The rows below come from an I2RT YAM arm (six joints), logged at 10 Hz.
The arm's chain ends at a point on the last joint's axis. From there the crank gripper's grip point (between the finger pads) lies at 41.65 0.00 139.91 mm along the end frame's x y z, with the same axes.
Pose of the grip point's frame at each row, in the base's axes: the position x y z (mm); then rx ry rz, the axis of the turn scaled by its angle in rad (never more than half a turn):
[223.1, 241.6, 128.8, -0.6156, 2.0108, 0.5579]
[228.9, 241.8, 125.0, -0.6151, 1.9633, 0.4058]
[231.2, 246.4, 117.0, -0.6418, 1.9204, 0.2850]
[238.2, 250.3, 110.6, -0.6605, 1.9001, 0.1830]
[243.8, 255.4, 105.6, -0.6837, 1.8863, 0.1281]
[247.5, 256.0, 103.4, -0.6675, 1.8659, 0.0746]
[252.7, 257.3, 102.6, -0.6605, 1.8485, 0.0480]
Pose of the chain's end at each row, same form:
[151.1, 165.3, 230.3, -0.6156, 2.0108, 0.5579]
[143.1, 178.4, 224.7, -0.6151, 1.9633, 0.4058]
[136.2, 193.4, 214.4, -0.6418, 1.9204, 0.2850]
[137.3, 207.0, 206.8, -0.6605, 1.9001, 0.1830]
[140.2, 217.0, 201.0, -0.6837, 1.8863, 0.1281]
[139.5, 223.0, 195.8, -0.6675, 1.8659, 0.0746]
[142.0, 226.7, 192.7, -0.6605, 1.8485, 0.0480]

